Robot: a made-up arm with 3 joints. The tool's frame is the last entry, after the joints. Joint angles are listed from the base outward.
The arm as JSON. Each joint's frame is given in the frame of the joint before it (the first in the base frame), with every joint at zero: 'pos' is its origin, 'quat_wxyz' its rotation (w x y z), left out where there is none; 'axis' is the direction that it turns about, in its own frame. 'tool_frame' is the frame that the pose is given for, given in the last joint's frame.
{
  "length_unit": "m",
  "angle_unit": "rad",
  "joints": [
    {
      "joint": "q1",
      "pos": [
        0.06,
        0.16,
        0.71
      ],
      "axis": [
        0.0,
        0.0,
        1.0
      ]
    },
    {
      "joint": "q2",
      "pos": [
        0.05,
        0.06,
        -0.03
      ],
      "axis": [
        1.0,
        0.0,
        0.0
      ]
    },
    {
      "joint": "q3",
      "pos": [
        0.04,
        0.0,
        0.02
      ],
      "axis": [
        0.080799,
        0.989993,
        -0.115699
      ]
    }
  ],
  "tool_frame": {
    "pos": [
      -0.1,
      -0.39,
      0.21
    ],
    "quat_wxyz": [
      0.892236,
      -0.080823,
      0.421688,
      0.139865
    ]
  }
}
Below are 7 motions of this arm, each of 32 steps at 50 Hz.
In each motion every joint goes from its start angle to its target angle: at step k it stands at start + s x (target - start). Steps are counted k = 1, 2, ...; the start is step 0. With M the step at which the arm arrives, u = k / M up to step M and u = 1 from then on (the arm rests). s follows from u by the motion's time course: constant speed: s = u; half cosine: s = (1 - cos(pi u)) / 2; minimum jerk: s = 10 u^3 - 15 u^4 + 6 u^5.
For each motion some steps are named. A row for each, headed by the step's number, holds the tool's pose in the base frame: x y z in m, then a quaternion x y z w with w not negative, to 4 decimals.
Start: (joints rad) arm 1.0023 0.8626 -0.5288
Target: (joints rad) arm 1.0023 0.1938 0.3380
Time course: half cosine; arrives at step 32
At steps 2, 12, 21, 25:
2: 0.2923 -0.0859 0.4997 0.1827 0.2249 0.6215 0.7278
12: 0.3491 -0.0838 0.6065 0.0533 0.3061 0.6430 0.7000
21: 0.3929 -0.0430 0.7588 -0.1260 0.4272 0.6131 0.6525
25: 0.3985 -0.0200 0.8082 -0.1843 0.4696 0.5860 0.6341

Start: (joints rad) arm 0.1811 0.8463 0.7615
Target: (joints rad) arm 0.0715 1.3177 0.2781
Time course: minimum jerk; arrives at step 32
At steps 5, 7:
5: 0.2431 -0.1906 0.5285 0.2501 0.6179 0.4729 0.5763
7: 0.2376 -0.1896 0.5207 0.2593 0.6070 0.4753 0.5817

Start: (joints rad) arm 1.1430 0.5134 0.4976
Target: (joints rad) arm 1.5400 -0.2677 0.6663
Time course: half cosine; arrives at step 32
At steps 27, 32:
27: 0.3416 0.2479 0.9993 -0.5298 0.4542 0.5341 0.4773
32: 0.3247 0.2567 1.0141 -0.5488 0.4411 0.5242 0.4790

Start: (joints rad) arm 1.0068 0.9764 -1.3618
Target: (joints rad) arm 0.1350 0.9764 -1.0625
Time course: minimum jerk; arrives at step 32
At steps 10, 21, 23, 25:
10: 0.1345 -0.0628 0.3716 0.3202 -0.1042 0.3861 0.8588
21: 0.0210 -0.0932 0.3921 0.2915 -0.1083 0.2010 0.9289
23: 0.0033 -0.0928 0.3951 0.2887 -0.1083 0.1727 0.9355
25: -0.0103 -0.0917 0.3973 0.2868 -0.1083 0.1510 0.9398

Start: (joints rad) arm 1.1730 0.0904 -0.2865
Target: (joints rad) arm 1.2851 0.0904 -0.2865
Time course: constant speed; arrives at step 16
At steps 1, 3, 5, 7, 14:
1: 0.3599 -0.0212 0.8483 -0.2205 0.1954 0.6497 0.7008
3: 0.3624 -0.0170 0.8483 -0.2218 0.1939 0.6546 0.6962
5: 0.3649 -0.0127 0.8483 -0.2232 0.1923 0.6594 0.6916
7: 0.3673 -0.0084 0.8483 -0.2245 0.1908 0.6642 0.6870
14: 0.3751 0.0068 0.8483 -0.2291 0.1852 0.6809 0.6705

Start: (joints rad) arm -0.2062 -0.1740 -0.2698
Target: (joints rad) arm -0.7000 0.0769 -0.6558
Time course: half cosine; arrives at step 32
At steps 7, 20, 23, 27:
7: -0.0718 -0.1113 0.9357 -0.1493 0.3102 -0.0070 0.9388
20: -0.1837 -0.0785 0.8530 -0.0947 0.2063 -0.1339 0.9647
23: -0.2053 -0.0646 0.8336 -0.0866 0.1818 -0.1643 0.9656
27: -0.2250 -0.0487 0.8142 -0.0800 0.1574 -0.1950 0.9648

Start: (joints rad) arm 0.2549 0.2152 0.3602
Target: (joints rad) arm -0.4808 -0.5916 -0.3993
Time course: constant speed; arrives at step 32
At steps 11, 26, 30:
11: 0.0671 -0.1552 0.9397 -0.0954 0.4689 0.1266 0.8689
26: -0.0548 -0.0154 1.0337 -0.2544 0.3769 -0.0852 0.8866
30: -0.0690 0.0296 1.0494 -0.3028 0.3616 -0.1301 0.8721

